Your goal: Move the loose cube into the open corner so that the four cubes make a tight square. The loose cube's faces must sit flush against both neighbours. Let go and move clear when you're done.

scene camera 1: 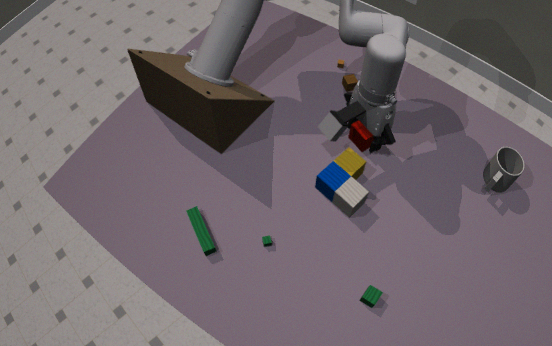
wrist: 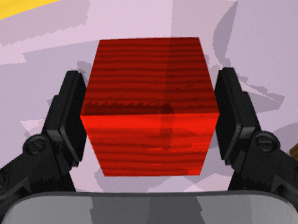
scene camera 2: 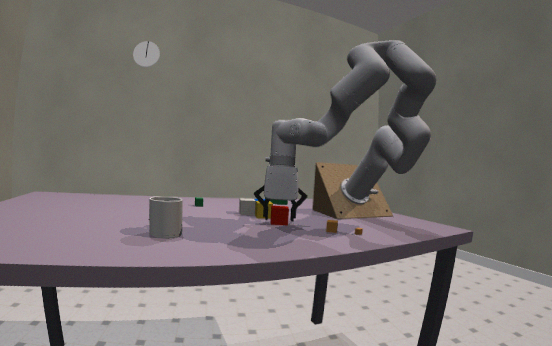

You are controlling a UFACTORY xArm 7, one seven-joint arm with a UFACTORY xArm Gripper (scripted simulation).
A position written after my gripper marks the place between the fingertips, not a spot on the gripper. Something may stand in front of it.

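Note:
Scene camera 1 gives me my gripper (scene camera 1: pixel 363 137). I can see my gripper in scene camera 2 too (scene camera 2: pixel 279 220), and the wrist view has a red cube (wrist: pixel 149 109) as well as my gripper (wrist: pixel 150 87).

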